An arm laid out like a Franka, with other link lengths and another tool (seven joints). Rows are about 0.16 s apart.
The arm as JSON. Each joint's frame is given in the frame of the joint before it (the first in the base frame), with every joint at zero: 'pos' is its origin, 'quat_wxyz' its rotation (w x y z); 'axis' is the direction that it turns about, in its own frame. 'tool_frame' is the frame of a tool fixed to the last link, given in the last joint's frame.
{
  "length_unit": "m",
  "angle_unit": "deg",
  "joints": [
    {
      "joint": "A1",
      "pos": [
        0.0,
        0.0,
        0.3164
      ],
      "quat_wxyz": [
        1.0,
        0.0,
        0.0,
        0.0
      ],
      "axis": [
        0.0,
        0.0,
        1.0
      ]
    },
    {
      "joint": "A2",
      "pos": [
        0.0,
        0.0,
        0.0
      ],
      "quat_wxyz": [
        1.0,
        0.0,
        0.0,
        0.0
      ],
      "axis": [
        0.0,
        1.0,
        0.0
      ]
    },
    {
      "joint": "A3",
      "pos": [
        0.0,
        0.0,
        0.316
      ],
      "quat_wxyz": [
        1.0,
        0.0,
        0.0,
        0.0
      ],
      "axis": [
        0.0,
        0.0,
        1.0
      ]
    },
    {
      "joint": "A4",
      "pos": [
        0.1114,
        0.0,
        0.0
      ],
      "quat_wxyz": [
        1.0,
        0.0,
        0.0,
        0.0
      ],
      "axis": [
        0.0,
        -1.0,
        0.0
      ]
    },
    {
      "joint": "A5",
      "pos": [
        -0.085,
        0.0,
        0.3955
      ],
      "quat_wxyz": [
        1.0,
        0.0,
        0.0,
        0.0
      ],
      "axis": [
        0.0,
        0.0,
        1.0
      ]
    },
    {
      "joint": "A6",
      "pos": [
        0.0,
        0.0,
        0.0
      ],
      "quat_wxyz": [
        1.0,
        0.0,
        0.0,
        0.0
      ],
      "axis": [
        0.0,
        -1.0,
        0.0
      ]
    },
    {
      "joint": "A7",
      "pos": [
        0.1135,
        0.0,
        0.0
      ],
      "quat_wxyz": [
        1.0,
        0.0,
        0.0,
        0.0
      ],
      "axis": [
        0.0,
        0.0,
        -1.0
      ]
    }
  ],
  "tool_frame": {
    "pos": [
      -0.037,
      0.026,
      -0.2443
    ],
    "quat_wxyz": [
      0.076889,
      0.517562,
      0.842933,
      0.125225
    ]
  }
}
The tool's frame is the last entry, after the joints.
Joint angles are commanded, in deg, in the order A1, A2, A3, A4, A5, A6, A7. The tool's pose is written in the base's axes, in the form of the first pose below.
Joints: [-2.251 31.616 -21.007 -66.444 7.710 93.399 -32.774]
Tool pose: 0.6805 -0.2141 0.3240 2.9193 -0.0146 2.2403
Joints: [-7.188 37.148 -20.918 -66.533 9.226 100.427 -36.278]
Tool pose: 0.6862 -0.2805 0.2625 2.9087 0.0093 2.2191
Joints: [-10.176 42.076 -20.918 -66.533 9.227 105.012 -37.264]
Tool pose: 0.6807 -0.3245 0.2055 2.9344 0.0187 2.1903
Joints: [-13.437 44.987 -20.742 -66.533 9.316 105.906 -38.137]
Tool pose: 0.6588 -0.3617 0.1691 2.9601 -0.0075 2.1519
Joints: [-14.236 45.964 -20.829 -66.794 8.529 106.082 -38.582]
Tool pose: 0.6482 -0.3740 0.1556 2.9851 -0.0164 2.1481
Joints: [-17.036 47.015 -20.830 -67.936 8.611 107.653 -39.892]
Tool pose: 0.6249 -0.4074 0.1352 2.9934 -0.0260 2.1193
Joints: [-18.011 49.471 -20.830 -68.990 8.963 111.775 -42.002]
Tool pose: 0.6181 -0.4244 0.1002 2.9957 -0.0159 2.1406
